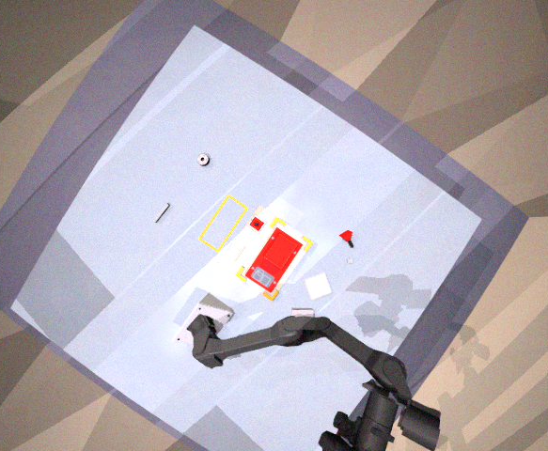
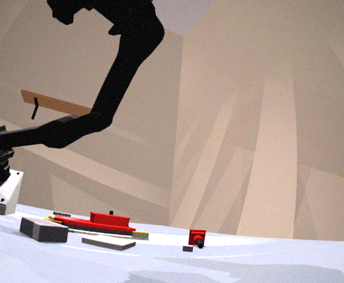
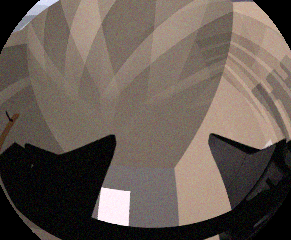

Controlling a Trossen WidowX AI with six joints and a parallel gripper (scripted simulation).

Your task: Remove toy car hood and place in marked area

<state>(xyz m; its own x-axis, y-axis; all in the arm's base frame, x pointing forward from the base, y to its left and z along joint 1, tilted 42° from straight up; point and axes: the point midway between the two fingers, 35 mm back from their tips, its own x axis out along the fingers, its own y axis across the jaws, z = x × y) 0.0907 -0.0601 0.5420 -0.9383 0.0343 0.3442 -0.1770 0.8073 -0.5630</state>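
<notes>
The red hood lies 42 cm below my gripper tip, 37 cm to the left of it and 25 cm ahead of it. Round my gripper tip: thin bar 78 cm to the left, 45 cm below, 7 cm ahead; then beige plate 45 cm below, 24 cm ahead, 19 cm to the left.
</notes>
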